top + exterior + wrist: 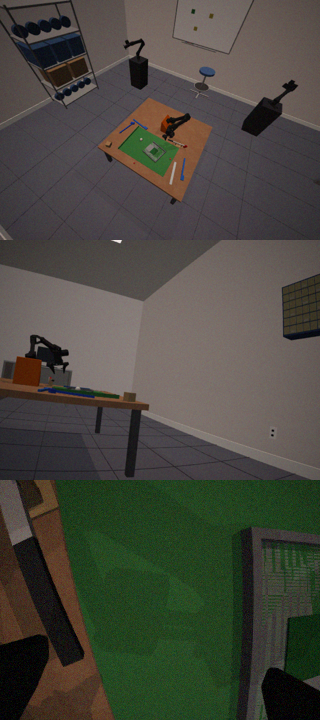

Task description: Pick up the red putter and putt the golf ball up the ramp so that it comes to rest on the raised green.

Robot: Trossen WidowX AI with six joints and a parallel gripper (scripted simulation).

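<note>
Now: gripper tip 14 cm to the right of the red putter, 8 cm past it and 7 cm above it. Also, from my gripper tip: white golf ball: 34 cm to the right, 17 cm ahead, 10 cm below; white bar: 32 cm ahead, 29 cm to the left, 13 cm below; green mat: 21 cm ahead, 17 cm to the right, 13 cm below.
</note>
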